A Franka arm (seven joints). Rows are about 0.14 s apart.
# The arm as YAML. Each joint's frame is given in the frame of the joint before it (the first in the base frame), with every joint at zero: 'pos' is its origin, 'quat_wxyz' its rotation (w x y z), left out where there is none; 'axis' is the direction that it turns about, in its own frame. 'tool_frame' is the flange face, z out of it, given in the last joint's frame.
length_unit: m
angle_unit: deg
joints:
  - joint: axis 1
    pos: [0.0, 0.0, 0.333]
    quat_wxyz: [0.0, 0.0, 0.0, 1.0]
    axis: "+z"
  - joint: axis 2
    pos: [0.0, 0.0, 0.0]
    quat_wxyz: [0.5, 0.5, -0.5, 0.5]
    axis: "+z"
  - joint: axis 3
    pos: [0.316, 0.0, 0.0]
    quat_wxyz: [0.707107, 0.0, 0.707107, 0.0]
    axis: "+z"
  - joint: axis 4
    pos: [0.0, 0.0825, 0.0]
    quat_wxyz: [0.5, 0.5, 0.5, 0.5]
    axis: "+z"
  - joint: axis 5
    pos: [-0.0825, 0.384, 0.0]
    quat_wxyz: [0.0, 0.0, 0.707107, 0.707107]
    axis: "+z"
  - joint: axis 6
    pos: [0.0, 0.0, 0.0]
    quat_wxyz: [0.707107, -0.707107, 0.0, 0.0]
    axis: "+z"
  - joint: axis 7
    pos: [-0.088, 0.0, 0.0]
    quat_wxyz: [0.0, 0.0, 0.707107, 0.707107]
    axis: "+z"
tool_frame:
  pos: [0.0, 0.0, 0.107]
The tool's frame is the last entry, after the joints.
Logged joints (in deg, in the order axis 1, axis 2, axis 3, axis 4, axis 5, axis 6, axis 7), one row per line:
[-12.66, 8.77, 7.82, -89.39, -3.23, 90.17, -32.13]
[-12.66, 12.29, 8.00, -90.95, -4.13, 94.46, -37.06]
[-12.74, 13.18, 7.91, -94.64, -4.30, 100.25, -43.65]
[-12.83, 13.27, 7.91, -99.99, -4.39, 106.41, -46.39]
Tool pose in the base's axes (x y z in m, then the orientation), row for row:
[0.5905, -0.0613, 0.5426, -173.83, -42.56, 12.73]
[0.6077, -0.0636, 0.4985, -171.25, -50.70, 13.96]
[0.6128, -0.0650, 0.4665, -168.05, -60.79, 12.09]
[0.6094, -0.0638, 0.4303, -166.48, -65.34, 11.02]
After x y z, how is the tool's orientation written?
As a rotation vector, in degrees.
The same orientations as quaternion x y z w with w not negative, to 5 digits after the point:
[-0.96885, -0.23721, 0.07095, 0.00509]
[-0.95592, -0.28301, 0.07792, 0.00749]
[-0.93819, -0.33938, 0.06750, 0.00772]
[-0.92909, -0.36465, 0.06150, 0.00713]

